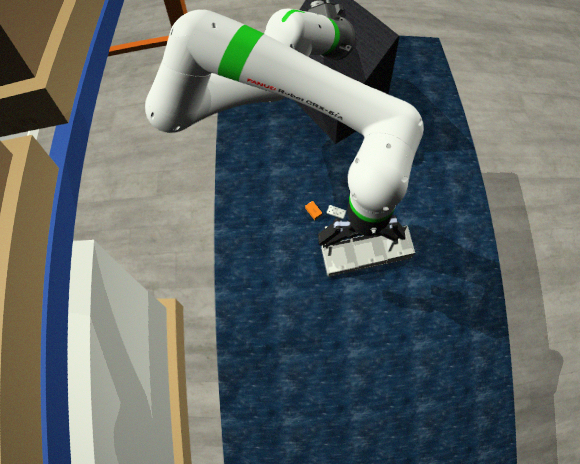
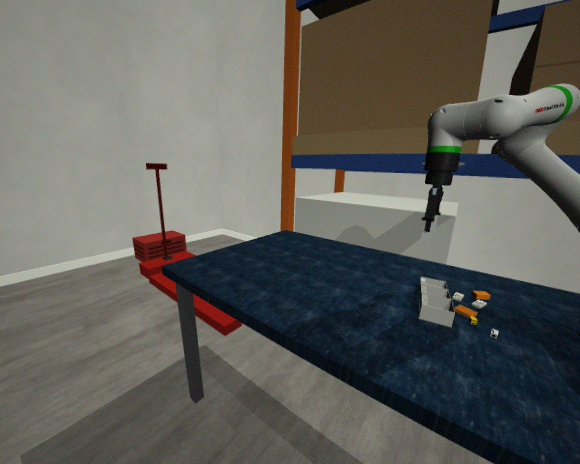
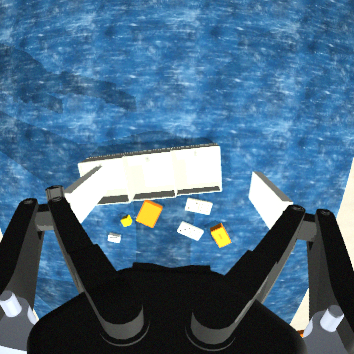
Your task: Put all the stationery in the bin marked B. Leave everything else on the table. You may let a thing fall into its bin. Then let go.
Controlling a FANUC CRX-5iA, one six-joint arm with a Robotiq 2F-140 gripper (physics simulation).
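Seen in the pictures: gripper, fingertip midpoint: (image 1: 359, 248) (image 2: 428, 236) (image 3: 177, 181); arm's base at its link origin: (image 1: 334, 37).
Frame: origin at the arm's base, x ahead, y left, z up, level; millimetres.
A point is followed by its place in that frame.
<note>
A white three-bin tray (image 1: 370, 263) @(x 614, y -32, z -262 mm) (image 2: 436, 316) @(x 571, y 100, z -276 mm) (image 3: 128, 175) @(x 576, y 15, z -270 mm) stands on the table; its letters are unreadable. My gripper (image 1: 361, 248) @(x 621, y -83, z -92 mm) (image 2: 428, 227) @(x 621, y -83, z -92 mm) (image 3: 177, 181) @(x 621, y -83, z -92 mm) is open and empty, high above the tray area. Beside the tray lie a larger orange block (image 2: 466, 311) @(x 483, y 1, z -287 mm) (image 3: 149, 213) @(x 485, y -9, z -287 mm), a smaller orange block (image 1: 313, 210) @(x 422, y -153, z -280 mm) (image 2: 481, 295) @(x 420, y -138, z -283 mm) (image 3: 220, 235) @(x 423, y -152, z -280 mm), a dotted white tile (image 2: 458, 296) @(x 493, y -100, z -289 mm) (image 3: 198, 206) @(x 491, y -110, z -290 mm), another dotted white tile (image 1: 336, 211) @(x 433, y -88, z -291 mm) (image 2: 479, 303) @(x 435, y -81, z -288 mm) (image 3: 190, 230) @(x 435, y -90, z -291 mm), a yellow cube (image 2: 473, 320) @(x 473, y 52, z -284 mm) (image 3: 126, 220) @(x 475, y 40, z -281 mm) and a tiny white piece (image 2: 494, 333) @(x 430, y 88, z -288 mm) (image 3: 114, 237) @(x 431, y 78, z -286 mm). I cannot tell which is stationery.
The blue table (image 1: 300, 360) @(x 838, y -269, z -298 mm) (image 2: 310, 280) @(x 988, y 45, z -297 mm) bears the tray and the small things. A dark pedestal (image 1: 380, 65) @(x 140, y 99, z 8 mm) holds the arm's base. A rack with an orange post (image 2: 290, 120) and a large white box (image 1: 120, 350) (image 2: 370, 220) stand beyond the table edge. A red pallet jack (image 2: 200, 305) stands on the floor.
</note>
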